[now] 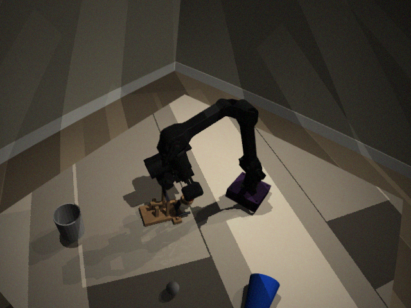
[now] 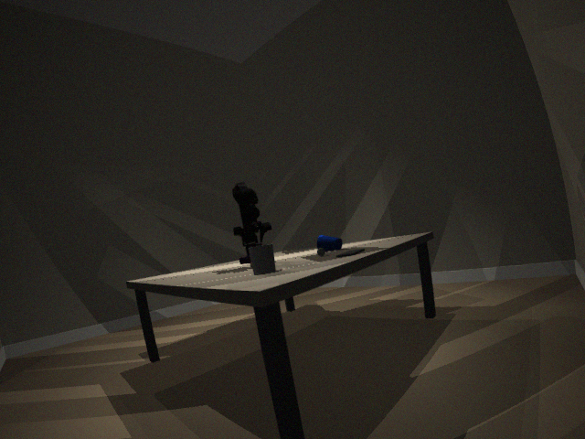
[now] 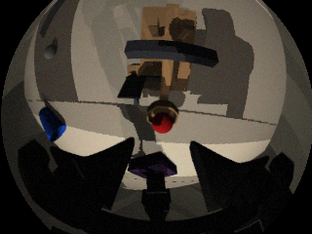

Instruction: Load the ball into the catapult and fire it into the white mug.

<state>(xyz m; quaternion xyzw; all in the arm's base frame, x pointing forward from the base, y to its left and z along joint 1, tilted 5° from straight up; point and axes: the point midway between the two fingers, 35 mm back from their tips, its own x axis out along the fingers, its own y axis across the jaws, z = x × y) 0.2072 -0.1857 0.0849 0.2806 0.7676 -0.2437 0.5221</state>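
My gripper tip is 40 mm above the red ball. Round my gripper tip: white mug (300 mm ahead, 290 mm to the right, 70 mm below); wooden catapult (60 mm ahead, 50 mm below, 30 mm to the right); flat dark slab (490 mm ahead, 100 mm below, 40 mm to the left).
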